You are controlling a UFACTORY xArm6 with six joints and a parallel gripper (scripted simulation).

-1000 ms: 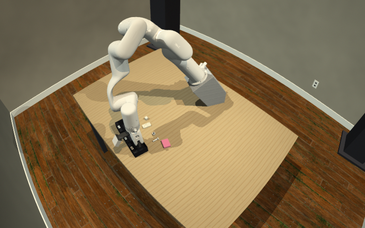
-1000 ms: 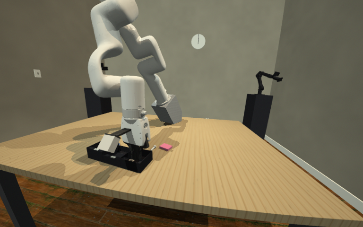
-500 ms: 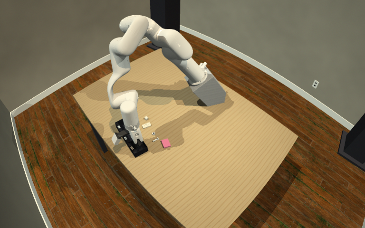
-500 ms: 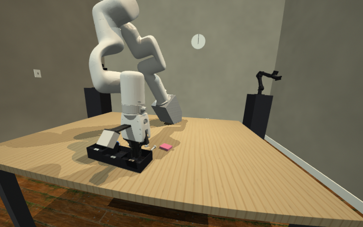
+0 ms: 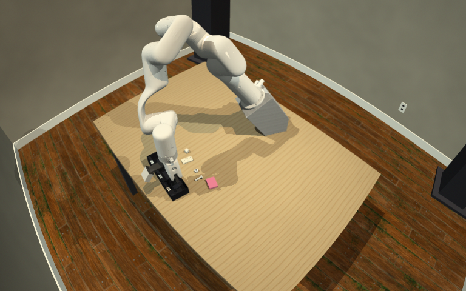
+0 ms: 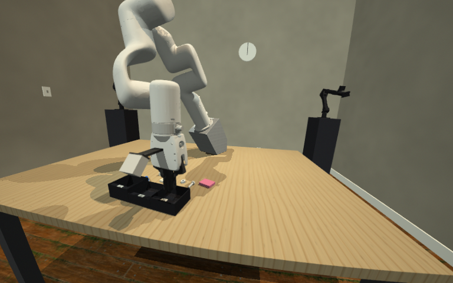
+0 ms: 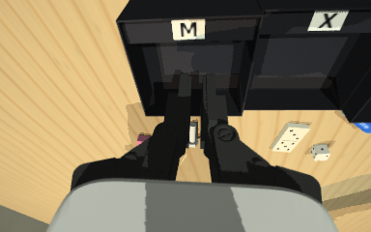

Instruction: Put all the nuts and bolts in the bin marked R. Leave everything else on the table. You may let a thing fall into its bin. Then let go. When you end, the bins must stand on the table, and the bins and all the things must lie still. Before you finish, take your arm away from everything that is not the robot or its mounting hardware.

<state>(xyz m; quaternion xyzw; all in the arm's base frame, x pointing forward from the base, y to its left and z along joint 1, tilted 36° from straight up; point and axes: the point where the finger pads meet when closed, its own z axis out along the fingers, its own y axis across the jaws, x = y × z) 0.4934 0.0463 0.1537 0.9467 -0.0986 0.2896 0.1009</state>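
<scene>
My gripper is now 110 mm past the white bolt, 60 mm above it and 30 mm to the right of it. Also, from my hand: grey hex nut (130 mm behind, 70 mm below, 10 mm to the right); black bin marked R (80 mm to the right, 50 mm below, 20 mm behind); pink pad (130 mm behind, 90 mm to the left, 60 mm below).
</scene>
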